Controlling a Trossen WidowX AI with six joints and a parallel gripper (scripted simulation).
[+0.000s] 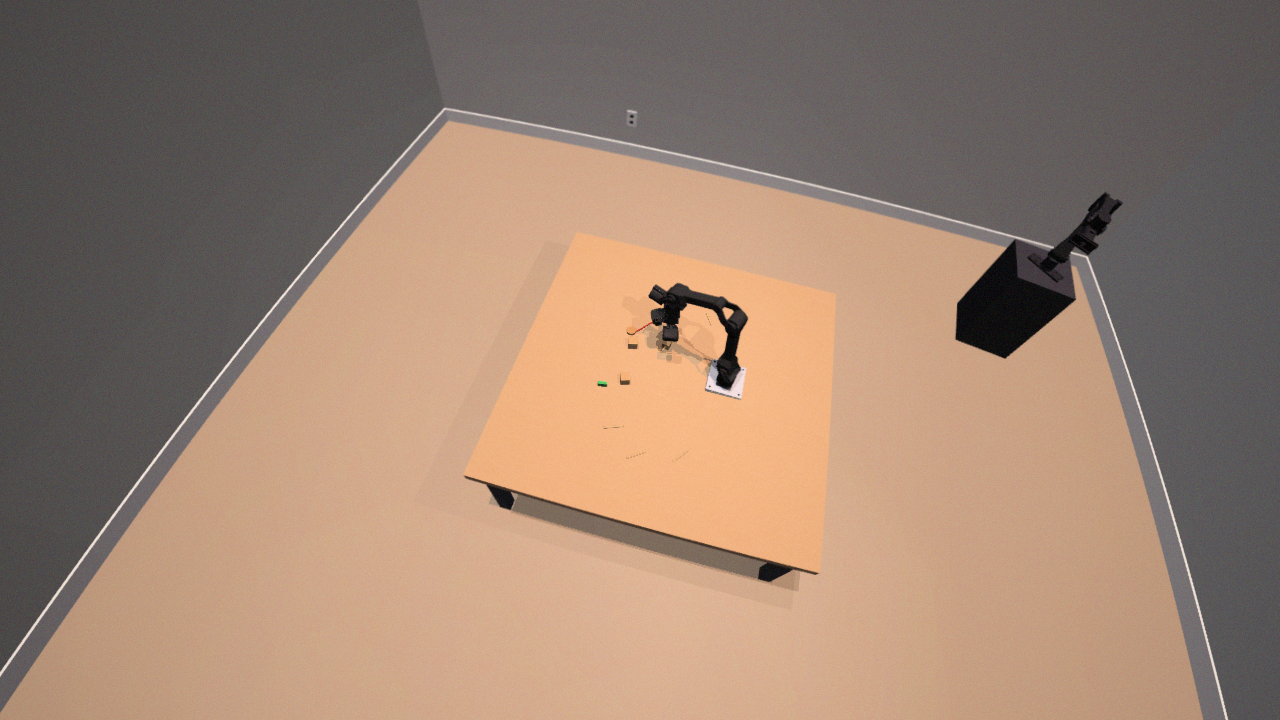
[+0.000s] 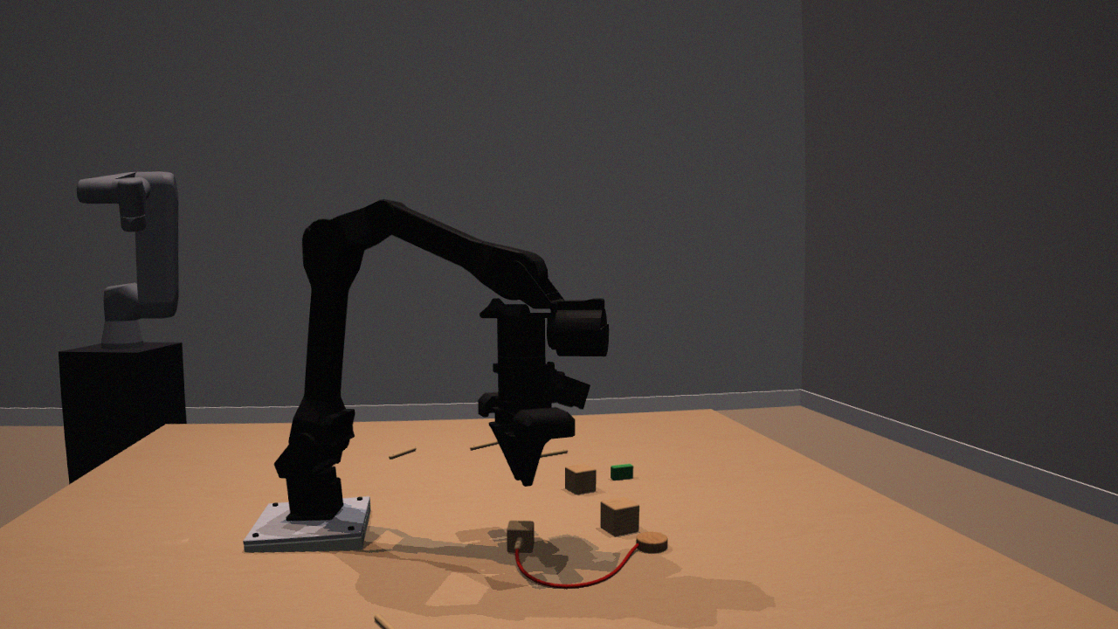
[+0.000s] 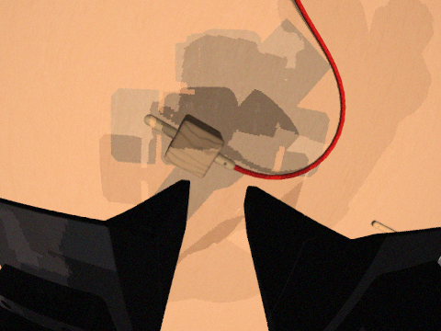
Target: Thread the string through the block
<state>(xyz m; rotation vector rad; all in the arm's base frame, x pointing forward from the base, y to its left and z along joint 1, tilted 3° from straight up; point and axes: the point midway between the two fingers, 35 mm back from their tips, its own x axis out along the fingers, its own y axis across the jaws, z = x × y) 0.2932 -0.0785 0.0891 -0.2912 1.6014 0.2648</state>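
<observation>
My gripper tip is 80 mm above the thin wooden stick and 10 mm past it. Also, from my gripper tip: round wooden button (160 mm ahead, 80 mm below, 10 mm to the left); then small green block (300 mm to the left, 160 mm ahead, 80 mm below).
</observation>
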